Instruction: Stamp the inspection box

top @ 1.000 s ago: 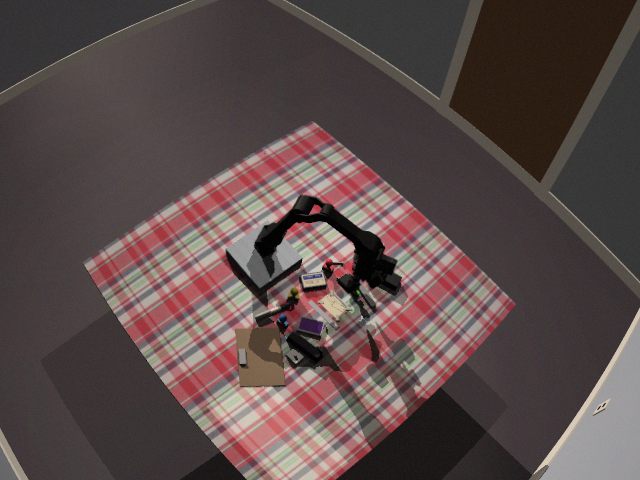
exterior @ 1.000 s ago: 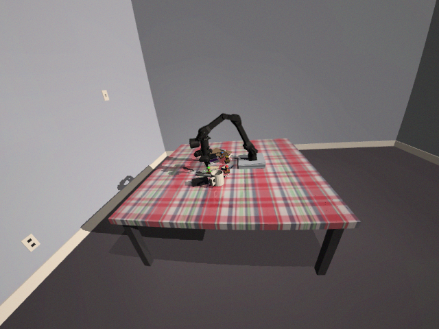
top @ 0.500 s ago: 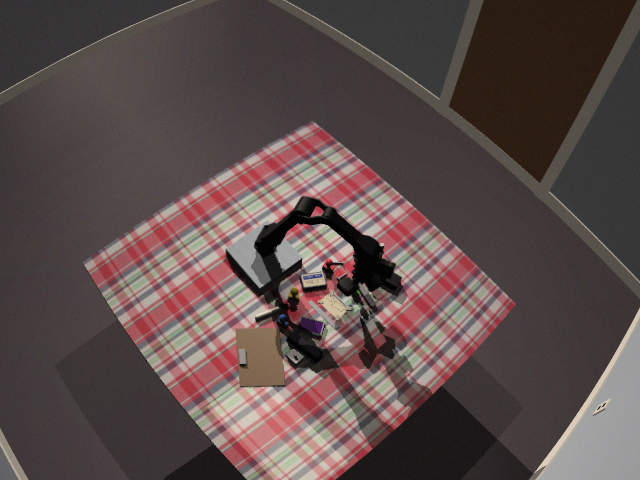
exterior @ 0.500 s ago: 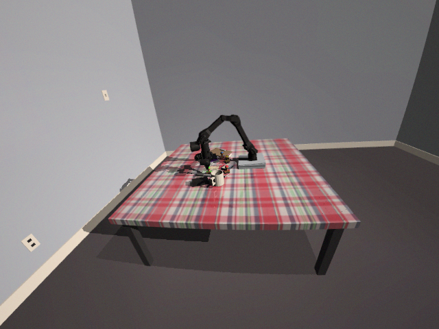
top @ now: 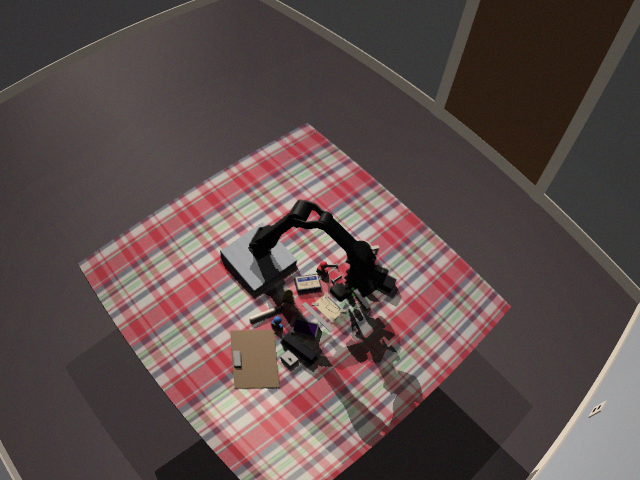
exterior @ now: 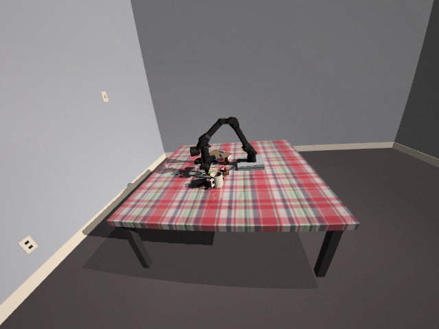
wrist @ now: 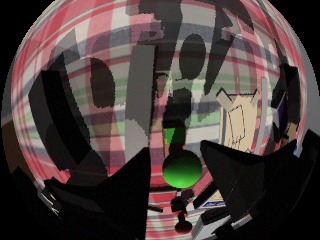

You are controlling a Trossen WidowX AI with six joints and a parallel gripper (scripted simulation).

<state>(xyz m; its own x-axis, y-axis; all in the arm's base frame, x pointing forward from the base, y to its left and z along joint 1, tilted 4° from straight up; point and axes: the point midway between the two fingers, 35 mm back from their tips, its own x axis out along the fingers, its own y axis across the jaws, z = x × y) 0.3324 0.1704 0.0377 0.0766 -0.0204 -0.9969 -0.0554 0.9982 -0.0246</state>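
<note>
The green-knobbed PASS stamp lies 10 mm below my gripper tip. From my gripper tip the other things lie so: grey bar (20 mm ahead, 30 mm to the left, 20 mm below); then red-knobbed stamp (140 mm behind, 20 mm to the right, 10 mm below); then cream card (10 mm behind, 90 mm to the right, 30 mm below).
</note>
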